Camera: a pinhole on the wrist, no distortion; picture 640 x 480 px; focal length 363.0 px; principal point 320.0 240.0 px. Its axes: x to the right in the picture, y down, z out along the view. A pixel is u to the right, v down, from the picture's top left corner.
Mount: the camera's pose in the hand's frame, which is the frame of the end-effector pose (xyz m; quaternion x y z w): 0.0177 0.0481 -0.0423 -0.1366 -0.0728 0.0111 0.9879
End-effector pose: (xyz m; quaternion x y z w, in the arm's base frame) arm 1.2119 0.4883 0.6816 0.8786 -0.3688 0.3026 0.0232
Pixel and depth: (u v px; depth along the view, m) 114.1 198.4 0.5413
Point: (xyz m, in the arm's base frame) 1.1627 0.5143 0.0946
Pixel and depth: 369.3 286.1 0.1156
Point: 1.1925 0.3923 0.6195
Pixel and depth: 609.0 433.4 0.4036
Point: 1.2820 -0.0472 0.4960
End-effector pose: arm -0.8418 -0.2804 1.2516 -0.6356 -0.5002 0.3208 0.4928
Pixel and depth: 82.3 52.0 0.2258
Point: -1.0579 -0.3779 1.1907
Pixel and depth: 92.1 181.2 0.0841
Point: -0.8685 -0.3154 1.1847
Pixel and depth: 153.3 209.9 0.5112
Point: -1.2647 -0.4287 0.9690
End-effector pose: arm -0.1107 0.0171 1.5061 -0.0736 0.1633 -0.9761 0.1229
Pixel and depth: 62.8 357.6 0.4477
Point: 0.3553 -0.2474 1.6500
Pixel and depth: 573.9 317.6 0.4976
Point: -0.2401 -0.4685 1.8580
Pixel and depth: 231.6 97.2 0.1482
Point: -0.0460 -0.0331 1.5943
